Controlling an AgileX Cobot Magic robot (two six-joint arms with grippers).
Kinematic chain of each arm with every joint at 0, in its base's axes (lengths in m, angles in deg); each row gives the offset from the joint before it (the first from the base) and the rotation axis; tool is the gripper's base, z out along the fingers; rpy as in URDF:
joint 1: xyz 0 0 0.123 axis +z
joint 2: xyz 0 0 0 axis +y
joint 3: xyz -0.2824 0 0.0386 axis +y
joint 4: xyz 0.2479 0 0.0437 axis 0.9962 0 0.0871
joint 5: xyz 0 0 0 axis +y
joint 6: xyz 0.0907 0 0.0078 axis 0.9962 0 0.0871
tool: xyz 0 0 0 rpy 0 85 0
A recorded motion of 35 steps. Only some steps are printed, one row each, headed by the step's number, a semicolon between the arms.
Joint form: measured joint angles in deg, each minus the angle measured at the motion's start. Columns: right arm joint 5, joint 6, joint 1, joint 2, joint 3, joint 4; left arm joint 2, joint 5, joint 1, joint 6, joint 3, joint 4.
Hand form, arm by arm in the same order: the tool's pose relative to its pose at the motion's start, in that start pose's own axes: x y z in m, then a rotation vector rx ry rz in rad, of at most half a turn. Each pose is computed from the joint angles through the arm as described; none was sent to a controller.
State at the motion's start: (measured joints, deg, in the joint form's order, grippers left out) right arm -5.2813 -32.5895 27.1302 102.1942 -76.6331 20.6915; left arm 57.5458 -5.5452 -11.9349 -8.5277 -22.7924 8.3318
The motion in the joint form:
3: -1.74 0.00 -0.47 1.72 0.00 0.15; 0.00 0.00 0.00 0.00 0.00 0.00
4: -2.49 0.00 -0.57 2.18 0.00 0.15; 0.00 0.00 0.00 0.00 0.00 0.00
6: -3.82 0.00 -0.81 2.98 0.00 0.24; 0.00 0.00 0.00 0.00 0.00 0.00
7: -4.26 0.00 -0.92 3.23 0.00 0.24; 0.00 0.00 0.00 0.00 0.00 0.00
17: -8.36 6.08 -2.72 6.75 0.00 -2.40; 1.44 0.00 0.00 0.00 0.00 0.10
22: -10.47 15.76 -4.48 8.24 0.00 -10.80; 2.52 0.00 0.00 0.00 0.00 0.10
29: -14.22 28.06 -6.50 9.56 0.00 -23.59; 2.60 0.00 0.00 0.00 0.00 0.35
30: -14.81 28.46 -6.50 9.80 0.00 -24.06; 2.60 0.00 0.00 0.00 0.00 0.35
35: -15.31 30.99 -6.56 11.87 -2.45 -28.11; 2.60 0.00 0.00 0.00 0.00 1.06
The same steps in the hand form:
3: 0.0092 -0.0024 0.0085 0.0181 0.0056 0.0037; 0.0000 0.0000 0.0000 0.0000 0.0000 0.0000
4: 0.0113 -0.0031 0.0107 0.0251 0.0028 0.0037; 0.0000 0.0000 0.0000 0.0000 0.0000 0.0000
6: 0.0150 -0.0049 0.0145 0.0389 -0.0021 0.0056; 0.0000 0.0000 0.0000 0.0000 0.0000 0.0000
7: 0.0162 -0.0057 0.0156 0.0440 -0.0039 0.0058; 0.0000 0.0000 0.0000 0.0000 0.0000 0.0000
17: 0.0366 -0.0169 0.0313 0.0899 -0.0057 0.0706; 0.0033 0.0001 0.0046 0.0001 0.0252 0.0014
22: 0.0454 -0.0267 0.0373 0.0953 -0.0245 0.1027; 0.0058 0.0001 0.0080 0.0000 0.0440 0.0011
29: 0.0509 -0.0363 0.0420 0.0748 -0.0751 0.1087; 0.0060 0.0001 0.0083 0.0005 0.0455 0.0054
30: 0.0516 -0.0359 0.0429 0.0726 -0.0815 0.1077; 0.0060 0.0001 0.0083 0.0005 0.0455 0.0054
35: 0.0512 -0.0349 0.0531 0.0523 -0.0982 0.0841; 0.0060 0.0000 0.0083 0.0020 0.0456 0.0177

